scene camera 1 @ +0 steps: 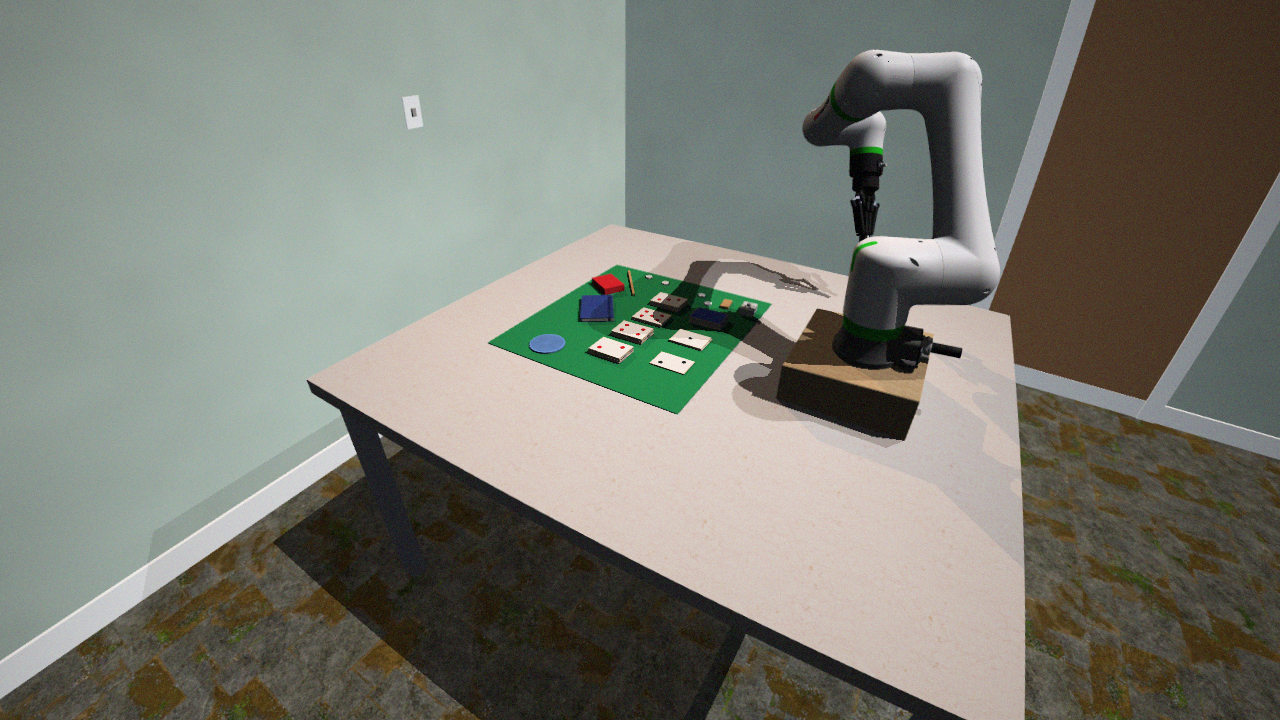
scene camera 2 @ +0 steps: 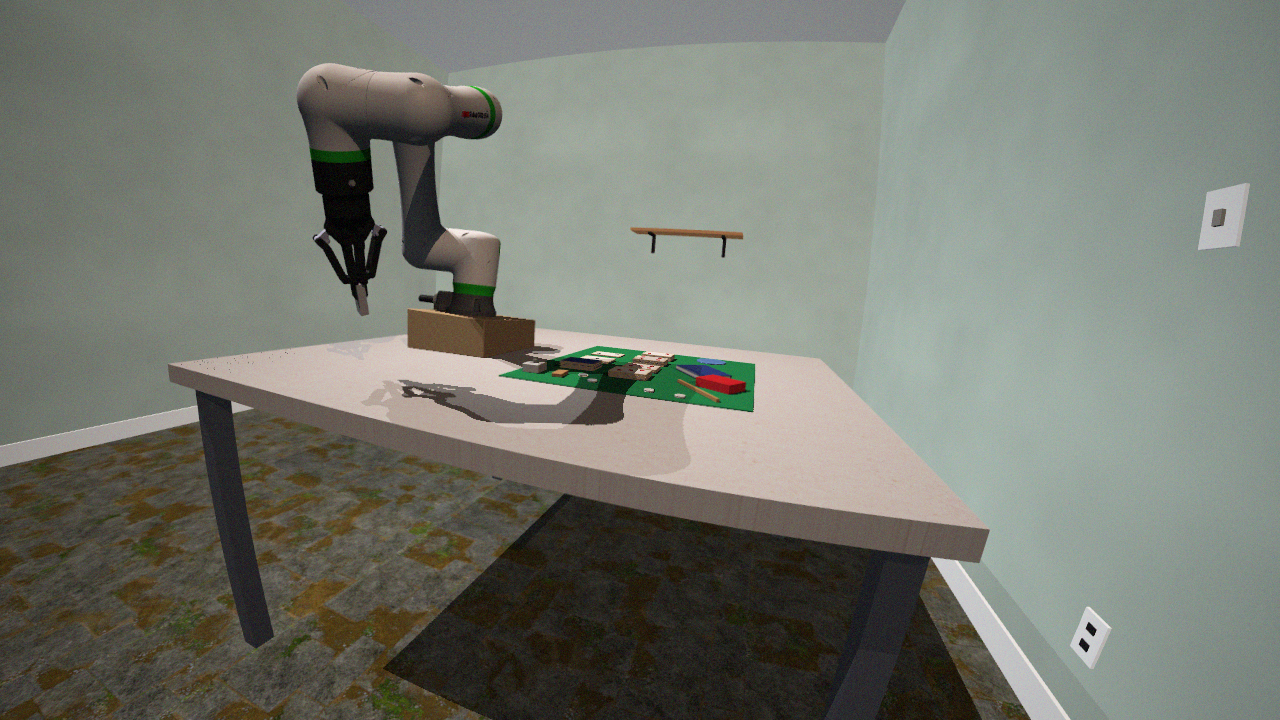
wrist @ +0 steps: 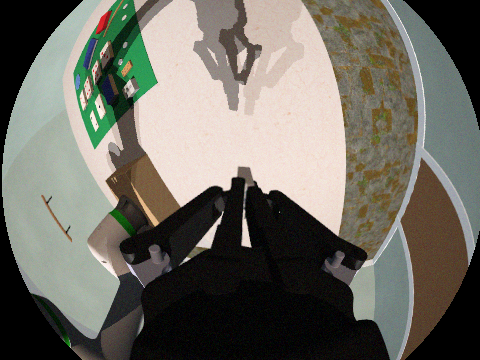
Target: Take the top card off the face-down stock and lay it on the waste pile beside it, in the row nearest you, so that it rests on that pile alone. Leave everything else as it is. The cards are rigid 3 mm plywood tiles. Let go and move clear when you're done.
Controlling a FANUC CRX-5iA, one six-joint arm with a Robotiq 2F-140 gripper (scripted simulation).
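The gripper (scene camera 2: 363, 312) is visible, and it also appears in the wrist view (wrist: 242, 176).
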